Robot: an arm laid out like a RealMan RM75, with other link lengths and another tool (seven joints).
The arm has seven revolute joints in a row. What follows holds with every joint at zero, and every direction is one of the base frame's. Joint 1 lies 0.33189 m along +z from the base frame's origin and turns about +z. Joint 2 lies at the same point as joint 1 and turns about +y. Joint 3 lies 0.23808 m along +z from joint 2 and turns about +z. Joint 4 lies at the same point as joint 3 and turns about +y. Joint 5 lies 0.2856 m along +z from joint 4 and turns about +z. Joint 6 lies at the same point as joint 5 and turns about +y. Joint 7 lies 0.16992 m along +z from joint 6 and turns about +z. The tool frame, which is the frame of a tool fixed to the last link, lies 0.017 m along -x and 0.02 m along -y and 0.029 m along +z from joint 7; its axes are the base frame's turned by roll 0, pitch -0.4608 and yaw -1.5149 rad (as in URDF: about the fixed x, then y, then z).
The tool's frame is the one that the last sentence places.
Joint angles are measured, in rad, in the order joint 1, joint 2, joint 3, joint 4, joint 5, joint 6, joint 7. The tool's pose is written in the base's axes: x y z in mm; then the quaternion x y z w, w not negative. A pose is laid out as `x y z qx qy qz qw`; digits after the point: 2 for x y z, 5 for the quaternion.
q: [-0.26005, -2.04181, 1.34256, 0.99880, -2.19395, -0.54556, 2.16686]
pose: -295.18 516.46 151.71 -0.55139 -0.70760 -0.43453 0.08038
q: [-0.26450, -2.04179, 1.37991, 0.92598, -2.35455, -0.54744, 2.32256]
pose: -309.02 511.74 136.78 -0.54586 -0.70858 -0.43850 0.08757
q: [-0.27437, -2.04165, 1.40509, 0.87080, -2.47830, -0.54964, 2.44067]
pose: -318.47 509.36 127.96 -0.54098 -0.70854 -0.44278 0.09623
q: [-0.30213, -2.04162, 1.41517, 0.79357, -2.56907, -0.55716, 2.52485]
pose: -330.72 508.23 117.05 -0.53172 -0.71481 -0.44260 0.10213
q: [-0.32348, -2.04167, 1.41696, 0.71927, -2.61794, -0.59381, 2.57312]
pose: -341.06 504.01 106.19 -0.52849 -0.71895 -0.44038 0.09936
